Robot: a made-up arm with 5 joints.
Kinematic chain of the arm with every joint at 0, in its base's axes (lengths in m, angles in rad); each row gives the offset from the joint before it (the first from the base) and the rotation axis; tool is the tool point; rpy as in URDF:
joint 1: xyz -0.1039 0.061 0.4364 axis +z
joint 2: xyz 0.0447 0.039 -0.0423 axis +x
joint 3: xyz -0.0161 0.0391 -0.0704 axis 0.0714 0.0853 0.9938
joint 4: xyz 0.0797 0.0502 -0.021 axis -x
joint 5: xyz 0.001 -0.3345 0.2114 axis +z
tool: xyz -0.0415 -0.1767 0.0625 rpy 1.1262 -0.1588 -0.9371
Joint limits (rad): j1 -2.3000..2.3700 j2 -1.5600..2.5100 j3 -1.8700..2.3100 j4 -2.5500..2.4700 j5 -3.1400..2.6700
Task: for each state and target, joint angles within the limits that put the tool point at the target. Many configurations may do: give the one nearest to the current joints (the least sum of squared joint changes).
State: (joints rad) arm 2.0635 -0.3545 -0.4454 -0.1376 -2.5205
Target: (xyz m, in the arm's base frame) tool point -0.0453 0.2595 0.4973
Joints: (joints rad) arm 1.9188 -0.3263 0.0676 -0.5924 -3.1400
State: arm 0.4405 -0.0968 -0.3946 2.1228 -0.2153
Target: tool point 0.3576 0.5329 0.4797
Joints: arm -0.0456 -0.1213 -0.8084 2.2014 -0.1407
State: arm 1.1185 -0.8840 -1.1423 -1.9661 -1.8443
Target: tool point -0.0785 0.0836 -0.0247
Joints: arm 1.2282 -0.1901 -1.1507 -2.3862 -2.2640
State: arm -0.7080 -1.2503 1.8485 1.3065 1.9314
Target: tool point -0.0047 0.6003 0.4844
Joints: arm -0.6533 -0.8000 1.6801 1.5762 1.2379
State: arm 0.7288 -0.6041 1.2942 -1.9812 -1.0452
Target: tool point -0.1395 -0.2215 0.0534
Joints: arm 0.2565 -0.6707 1.3206 -2.4096 -1.7554
